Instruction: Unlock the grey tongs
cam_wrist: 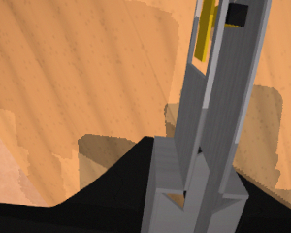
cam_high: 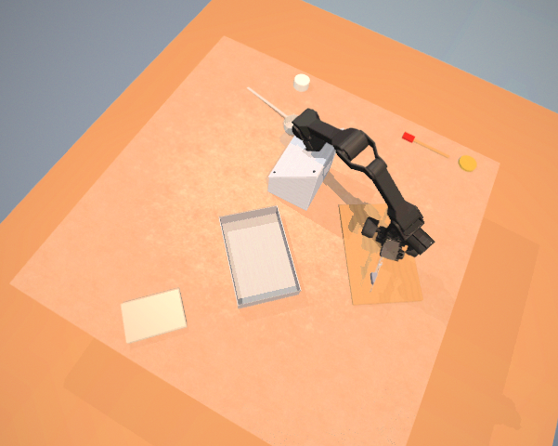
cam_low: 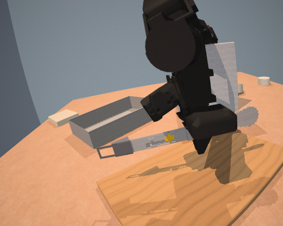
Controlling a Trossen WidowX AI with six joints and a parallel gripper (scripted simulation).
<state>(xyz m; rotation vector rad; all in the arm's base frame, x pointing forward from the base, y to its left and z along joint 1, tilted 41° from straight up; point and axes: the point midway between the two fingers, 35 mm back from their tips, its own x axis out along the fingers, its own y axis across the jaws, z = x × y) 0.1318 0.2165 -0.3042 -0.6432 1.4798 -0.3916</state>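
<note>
My gripper tip is now 5 cm above the wooden board. Also, from my gripper tip: red-headed stick 51 cm behind, 8 cm to the right, 5 cm below; grey roasting tin 33 cm to the right, 26 cm ahead, 3 cm below; yellow lock piece 5 cm ahead, 4 cm above, 1 cm to the left.
</note>
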